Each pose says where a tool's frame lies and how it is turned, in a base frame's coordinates. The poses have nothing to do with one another.
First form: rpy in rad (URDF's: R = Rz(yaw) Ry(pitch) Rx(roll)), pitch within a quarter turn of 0, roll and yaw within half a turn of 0; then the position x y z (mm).
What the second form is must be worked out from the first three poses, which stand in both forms.
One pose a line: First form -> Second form
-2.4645, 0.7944, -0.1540, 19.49, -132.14, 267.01 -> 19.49, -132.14, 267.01, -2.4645, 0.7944, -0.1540
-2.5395, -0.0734, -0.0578, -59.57, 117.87, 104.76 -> -59.57, 117.87, 104.76, -2.5395, -0.0734, -0.0578
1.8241, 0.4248, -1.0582, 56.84, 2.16, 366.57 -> 56.84, 2.16, 366.57, 1.8241, 0.4248, -1.0582
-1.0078, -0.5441, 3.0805, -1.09, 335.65, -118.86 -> -1.09, 335.65, -118.86, -1.0078, -0.5441, 3.0805
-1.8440, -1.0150, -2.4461, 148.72, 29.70, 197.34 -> 148.72, 29.70, 197.34, -1.8440, -1.0150, -2.4461
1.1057, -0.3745, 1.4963, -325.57, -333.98, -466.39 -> -325.57, -333.98, -466.39, 1.1057, -0.3745, 1.4963
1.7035, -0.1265, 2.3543, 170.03, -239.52, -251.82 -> 170.03, -239.52, -251.82, 1.7035, -0.1265, 2.3543
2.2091, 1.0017, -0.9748, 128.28, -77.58, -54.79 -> 128.28, -77.58, -54.79, 2.2091, 1.0017, -0.9748
